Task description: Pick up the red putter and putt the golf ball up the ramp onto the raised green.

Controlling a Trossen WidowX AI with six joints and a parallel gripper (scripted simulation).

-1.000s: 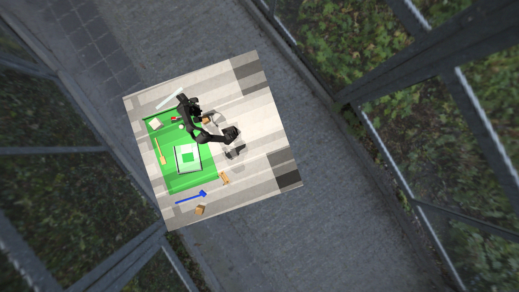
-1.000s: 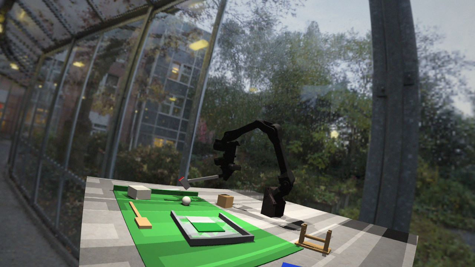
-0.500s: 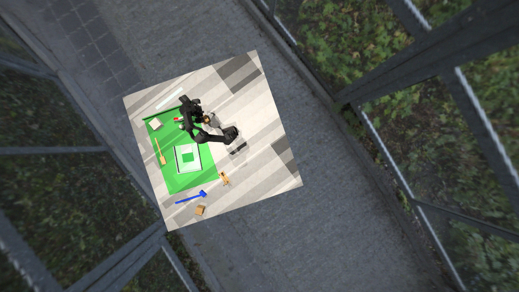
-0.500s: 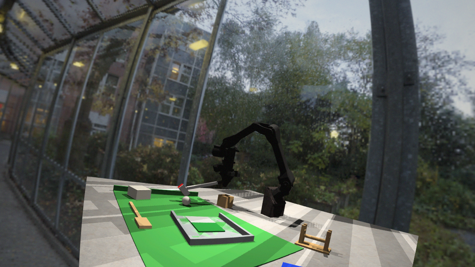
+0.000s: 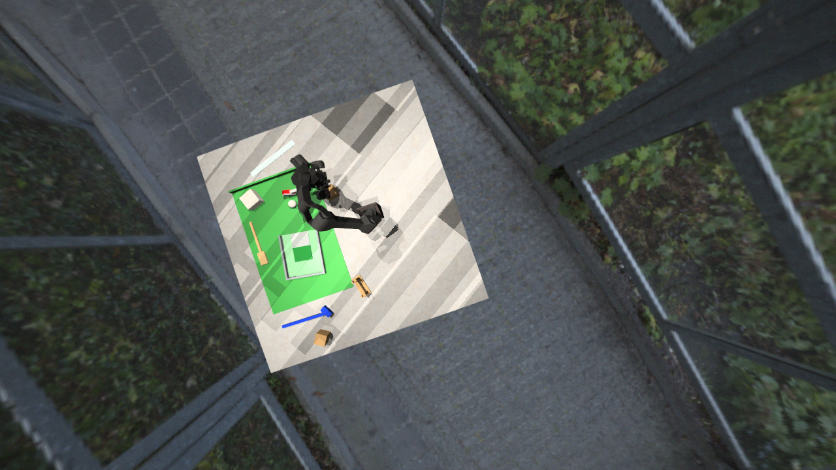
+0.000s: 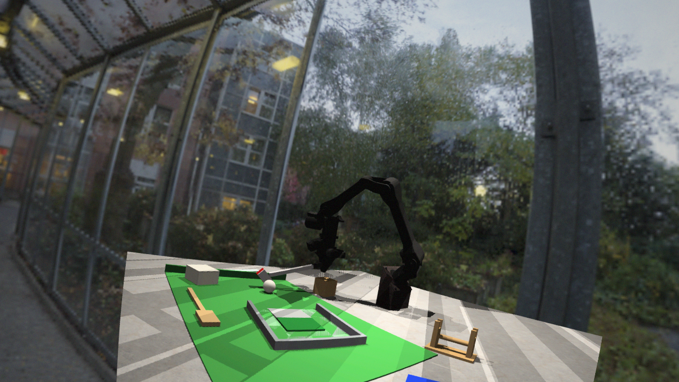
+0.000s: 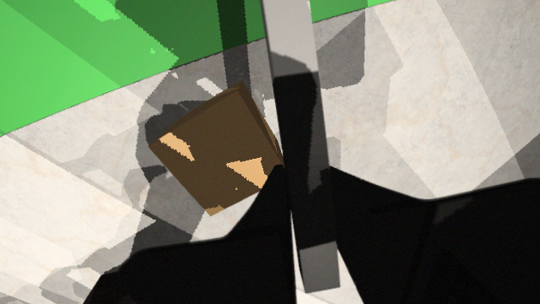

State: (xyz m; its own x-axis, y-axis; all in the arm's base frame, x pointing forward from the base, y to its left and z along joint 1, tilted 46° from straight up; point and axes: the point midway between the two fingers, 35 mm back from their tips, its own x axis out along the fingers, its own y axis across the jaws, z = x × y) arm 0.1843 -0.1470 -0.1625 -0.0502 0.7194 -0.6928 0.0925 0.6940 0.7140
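Right now my gripper tip is 12 cm short of the red putter and 1 cm to the left of it. Also, from my gripper tip: blue putter: 67 cm to the left, 33 cm ahead, 6 cm below; white bar: 28 cm ahead, 25 cm to the right, 8 cm below; golf ball: 23 cm ahead, 5 cm below, 4 cm to the left.
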